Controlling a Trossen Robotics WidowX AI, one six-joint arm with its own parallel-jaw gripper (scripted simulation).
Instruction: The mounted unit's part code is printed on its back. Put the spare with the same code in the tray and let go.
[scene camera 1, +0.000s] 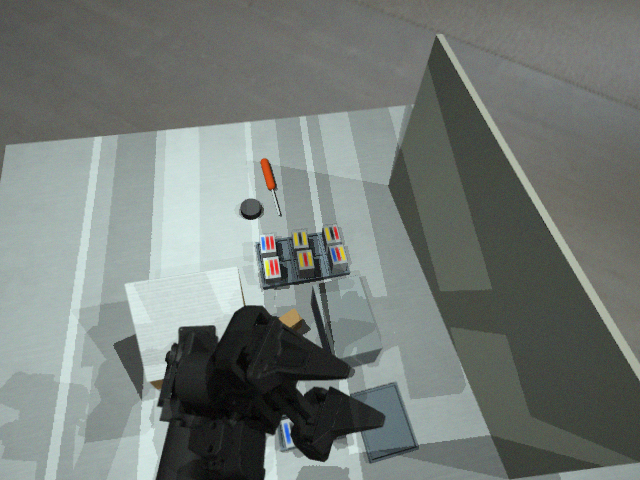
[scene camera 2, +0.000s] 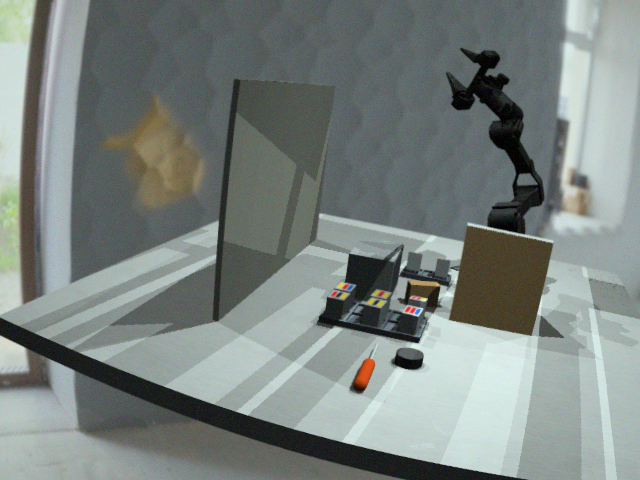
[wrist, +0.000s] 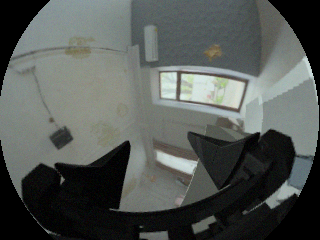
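In scene camera 1 the gripper (scene camera 1: 367, 397) is open and holds nothing, and a wall panel (scene camera 1: 545, 361) is in the picture with it. Scene camera 2 shows the gripper (scene camera 2: 454, 60), the wall panel (scene camera 2: 276, 148) and a tall grey block (scene camera 2: 373, 264). In the wrist view there are the gripper (wrist: 159, 139) and the panel (wrist: 201, 186).
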